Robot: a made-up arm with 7 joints.
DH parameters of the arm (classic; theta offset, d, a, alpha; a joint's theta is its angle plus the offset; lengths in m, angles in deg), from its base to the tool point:
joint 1: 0 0.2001 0 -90
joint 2: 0 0 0 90
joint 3: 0 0.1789 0.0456 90
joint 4: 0 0 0.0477 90
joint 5: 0 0.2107 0 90
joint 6: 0 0 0.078 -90
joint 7: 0 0.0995 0 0
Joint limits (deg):
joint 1: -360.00..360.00
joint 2: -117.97..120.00
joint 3: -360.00..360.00
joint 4: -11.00..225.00
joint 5: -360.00..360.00
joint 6: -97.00..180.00
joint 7: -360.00..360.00
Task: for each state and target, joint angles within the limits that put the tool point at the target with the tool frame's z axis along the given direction. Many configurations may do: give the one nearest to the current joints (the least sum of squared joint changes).
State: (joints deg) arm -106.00 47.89 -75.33 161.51 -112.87 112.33 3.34
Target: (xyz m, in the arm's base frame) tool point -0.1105 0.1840 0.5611 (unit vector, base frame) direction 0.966 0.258 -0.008
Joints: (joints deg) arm -129.24 9.75 -92.32 118.36 -99.30 123.70 3.34
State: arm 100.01 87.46 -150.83 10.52 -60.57 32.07 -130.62
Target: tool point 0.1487 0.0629 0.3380 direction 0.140 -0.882 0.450
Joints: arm 147.09 106.07 -118.67 20.05 -39.69 60.02 -130.62
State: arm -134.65 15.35 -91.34 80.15 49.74 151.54 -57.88
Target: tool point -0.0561 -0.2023 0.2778 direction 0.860 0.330 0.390
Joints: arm -87.98 8.63 -48.33 59.79 64.25 159.58 -57.88
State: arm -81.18 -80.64 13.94 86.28 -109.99 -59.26 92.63
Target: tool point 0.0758 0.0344 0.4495 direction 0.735 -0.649 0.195
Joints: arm -84.46 -73.22 -5.79 72.75 -125.64 -60.22 92.63
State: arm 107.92 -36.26 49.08 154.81 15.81 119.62 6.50
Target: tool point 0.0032 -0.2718 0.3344 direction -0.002 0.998 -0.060
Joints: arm 124.09 -94.80 57.51 122.08 -25.06 153.23 6.50
